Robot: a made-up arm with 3 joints. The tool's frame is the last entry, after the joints.
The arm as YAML. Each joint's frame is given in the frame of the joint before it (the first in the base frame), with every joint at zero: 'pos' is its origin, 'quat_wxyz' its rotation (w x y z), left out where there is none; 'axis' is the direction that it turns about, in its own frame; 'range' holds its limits. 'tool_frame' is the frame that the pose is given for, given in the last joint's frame.
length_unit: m
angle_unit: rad
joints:
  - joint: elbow
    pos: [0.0, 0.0, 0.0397]
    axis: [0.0, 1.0, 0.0]
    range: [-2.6, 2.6]
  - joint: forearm
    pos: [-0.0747, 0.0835, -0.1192]
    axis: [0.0, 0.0, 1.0]
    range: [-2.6, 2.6]
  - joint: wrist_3
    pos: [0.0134, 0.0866, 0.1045]
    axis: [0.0, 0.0, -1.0]
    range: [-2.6, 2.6]
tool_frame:
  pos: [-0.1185, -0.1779, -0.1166]
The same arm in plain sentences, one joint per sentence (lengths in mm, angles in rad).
The arm has three revolute joints in a row. What follows holds with every joint at zero, and every direction is one of the base frame's.
The first joint lies 39.7 mm along +z from the base frame's origin and rotates about +y, from -2.6000 to 2.6000 rad.
The second joint lies 74.7 mm along -x and 83.5 mm along +y and 119.2 mm along -z from the first joint and rotates about +z, from -2.6000 to 2.6000 rad.
The third joint lies 13.4 mm along +x and 86.6 mm along +y and 104.5 mm along +z from the second joint and rotates about -z, from -2.6000 to 2.6000 rad.
The tool frame, which is the frame that the pose is given for, lies 118.5 mm along -x and 177.9 mm along -y and 116.6 mm along -z from the third joint; its axes are parallel to the base frame's.

